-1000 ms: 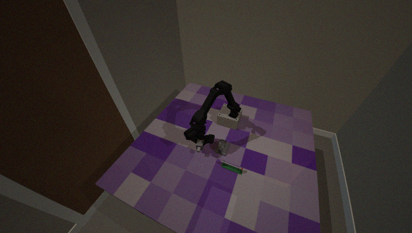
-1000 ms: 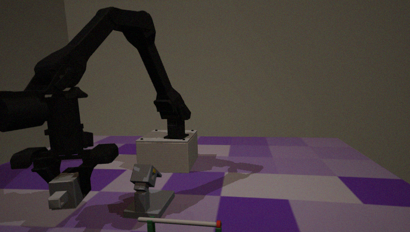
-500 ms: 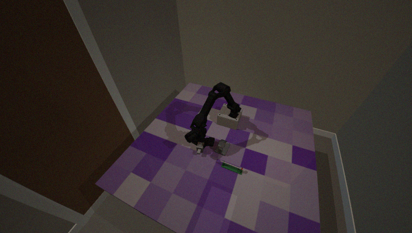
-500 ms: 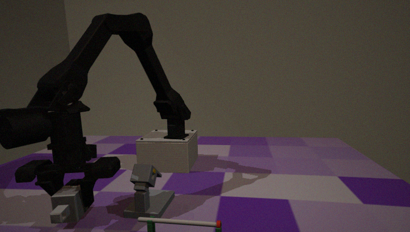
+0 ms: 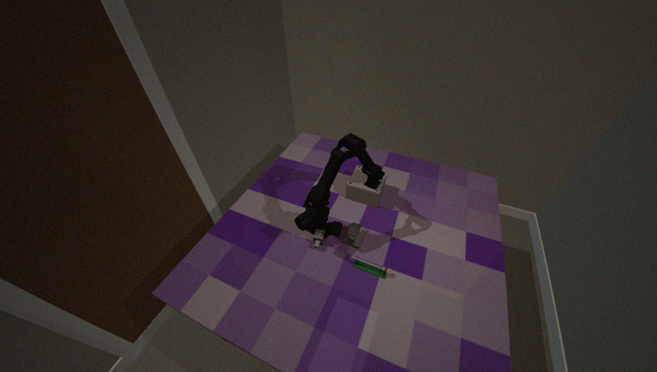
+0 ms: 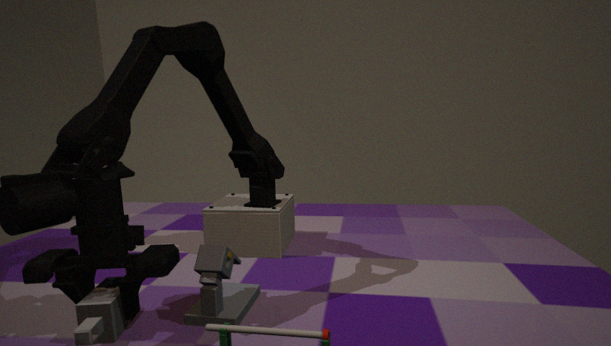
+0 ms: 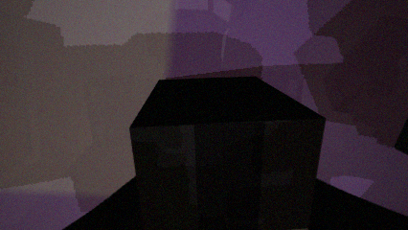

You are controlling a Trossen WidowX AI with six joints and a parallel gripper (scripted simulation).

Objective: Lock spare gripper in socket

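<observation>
My gripper tip is now 2 cm below the spare gripper and 1 cm short of it. Also, from my gripper tip: grey mount (13 cm to the left, 8 cm behind, 4 cm above); then green rack (26 cm to the left, 2 cm ahead, 1 cm above).
</observation>
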